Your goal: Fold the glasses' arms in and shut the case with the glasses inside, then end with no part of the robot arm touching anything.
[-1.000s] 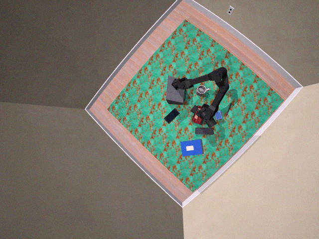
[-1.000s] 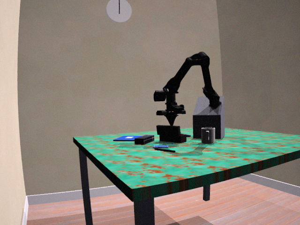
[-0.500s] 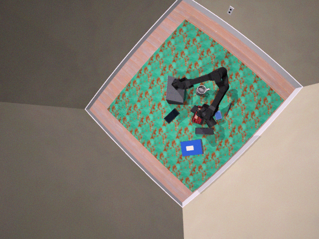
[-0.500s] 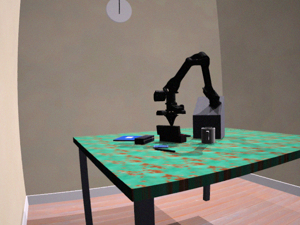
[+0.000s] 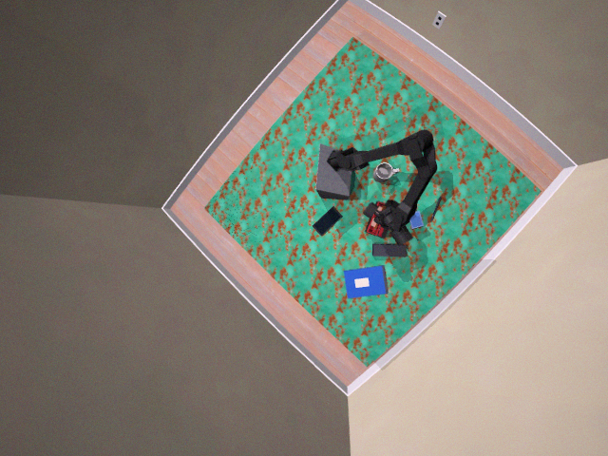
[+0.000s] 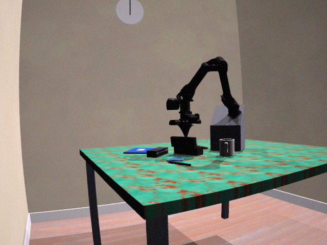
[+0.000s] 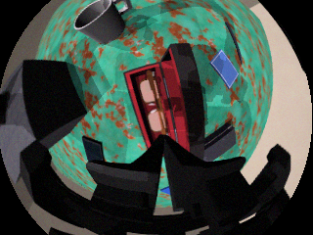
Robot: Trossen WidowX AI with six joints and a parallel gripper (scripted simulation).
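The glasses case lid is 30 mm ahead of my hand, 20 mm to the left of it and 60 mm below it. From my hand the other things lie so: black glasses case (10 mm ahead, 10 mm to the left, 80 mm below); then black box (140 mm ahead, 70 mm to the right, 110 mm below); then glasses (10 mm behind, 20 mm to the left, 100 mm below).
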